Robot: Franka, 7 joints.
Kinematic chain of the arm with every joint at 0, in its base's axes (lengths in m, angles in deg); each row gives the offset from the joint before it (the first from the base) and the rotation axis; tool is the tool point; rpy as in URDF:
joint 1: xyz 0 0 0.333 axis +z
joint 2: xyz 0 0 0 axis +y
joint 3: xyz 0 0 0.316 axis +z
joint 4: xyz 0.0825 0 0 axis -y
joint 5: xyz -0.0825 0 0.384 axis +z
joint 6: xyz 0 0 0 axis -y
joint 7: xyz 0.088 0 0 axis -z
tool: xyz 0 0 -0.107 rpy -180 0 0
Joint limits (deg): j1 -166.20..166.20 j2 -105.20..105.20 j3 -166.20..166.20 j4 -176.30..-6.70 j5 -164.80..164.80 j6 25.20..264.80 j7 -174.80..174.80
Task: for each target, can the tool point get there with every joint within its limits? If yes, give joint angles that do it. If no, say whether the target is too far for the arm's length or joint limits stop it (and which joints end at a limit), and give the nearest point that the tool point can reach.
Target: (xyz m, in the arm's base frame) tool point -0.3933 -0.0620 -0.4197
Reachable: no: joint limits stop it (at a limit: joint 1, joint 2) | nearest point -0.3796 -0.0621 -0.3505 | short by 0.071 m
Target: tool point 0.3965 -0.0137 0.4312
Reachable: yes | joints -111.05 53.71 99.82 -159.30 132.71 78.90 -115.18
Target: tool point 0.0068 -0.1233 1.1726
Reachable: yes | joints 136.00 -25.29 8.29 -37.42 138.38 112.58 63.99
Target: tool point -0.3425 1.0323 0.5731
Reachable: no: too far | nearest point -0.2638 0.7951 0.5179 | short by 0.256 m
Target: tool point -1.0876 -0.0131 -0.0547
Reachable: no: too far | nearest point -0.8080 -0.0097 0.0450 | short by 0.297 m
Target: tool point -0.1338 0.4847 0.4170
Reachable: yes | joints 29.74 59.54 77.29 -134.74 122.57 54.96 33.86
